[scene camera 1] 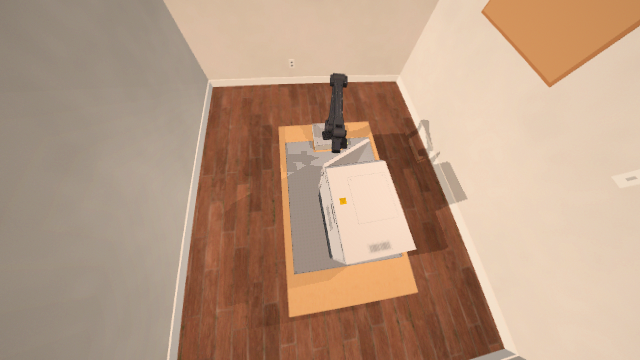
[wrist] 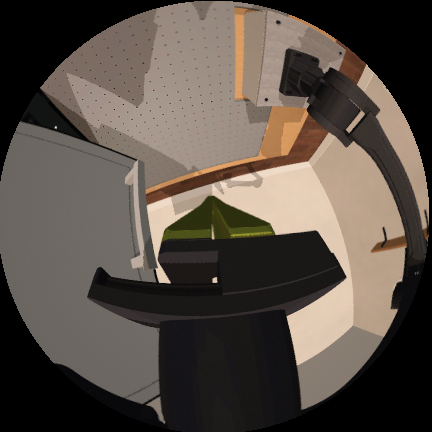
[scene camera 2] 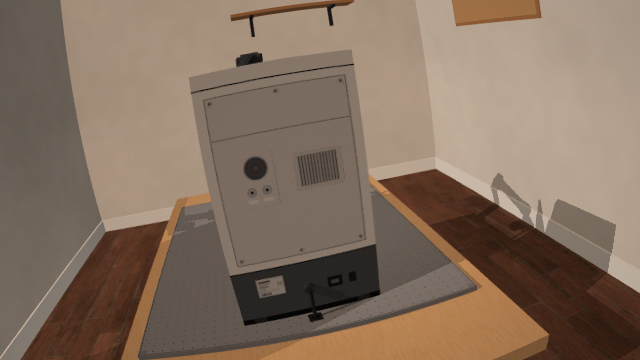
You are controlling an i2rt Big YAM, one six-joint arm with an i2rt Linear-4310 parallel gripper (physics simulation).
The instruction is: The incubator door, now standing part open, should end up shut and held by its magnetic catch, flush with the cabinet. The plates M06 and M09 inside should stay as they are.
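Frame: origin at the arm's base, x back, y left, z down, level; metres.
Where they show: gripper, fingertip midpoint: (scene camera 1: 345, 145) (wrist: 210, 201); arm's base at its link origin: (scene camera 1: 329, 135) (wrist: 296, 72).
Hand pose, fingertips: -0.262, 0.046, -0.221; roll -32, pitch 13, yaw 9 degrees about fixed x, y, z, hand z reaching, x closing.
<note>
Each offset is from my fingertips to the top centre of the thing, as dx, dy, dz. "pt": to the spot under its first point. Level surfaces: height alone.
The incubator cabinet (scene camera 1: 372, 200) (scene camera 2: 295, 220) is a pale box on a dark base. In scene camera 1 its door @[pt -0.174, -0.047, -0.203] (scene camera 1: 352, 152) stands part open, angled out from the cabinet's front. In the wrist view the door's grey outer face @[pt -0.154, -0.051, +0.029] (wrist: 65, 210) fills the left, with its upright handle @[pt -0.082, +0.011, +0.010] (wrist: 140, 220) near the fingers. My gripper (scene camera 1: 336, 148) (wrist: 210, 201) is shut and empty, its green fingertips together. It is outside the door, to the right of the handle in the wrist view and apart from it. Plates M06 and M09 and the catch do not show.
The cabinet stands on a grey perforated board @[dz +0.291] (scene camera 1: 307, 215) (scene camera 2: 180, 300) (wrist: 200, 65) over a wooden table @[dz +0.303] (scene camera 1: 350, 287) (scene camera 2: 430, 325). The arm's mounting block (wrist: 272, 55) is at the table's far end. A wall shelf (scene camera 2: 290, 9) (wrist: 400, 243) is behind the arm.
</note>
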